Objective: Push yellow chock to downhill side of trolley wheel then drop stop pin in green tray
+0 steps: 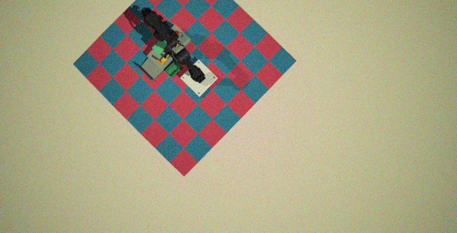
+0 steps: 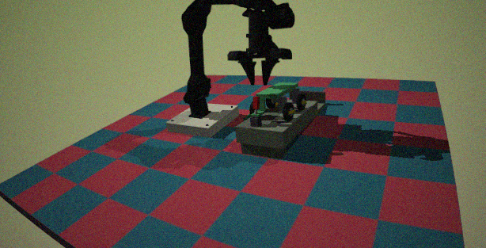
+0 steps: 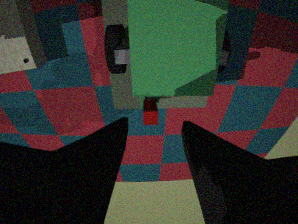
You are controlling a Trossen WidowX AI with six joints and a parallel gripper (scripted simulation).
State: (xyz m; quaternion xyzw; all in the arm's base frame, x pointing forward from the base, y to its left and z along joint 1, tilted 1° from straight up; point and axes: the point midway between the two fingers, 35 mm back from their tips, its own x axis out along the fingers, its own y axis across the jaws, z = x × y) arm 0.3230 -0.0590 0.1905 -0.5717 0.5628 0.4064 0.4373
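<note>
Now: the red-headed stop pin 60 mm below my gripper tip and 30 mm to the right of it. From my gripper tip the other things lie so: yellow chock 190 mm to the left, 110 mm below, 50 mm behind; green-topped trolley 90 mm to the left, 80 mm below, 10 mm ahead; green tray 200 mm below, 180 mm to the left, 120 mm behind.
</note>
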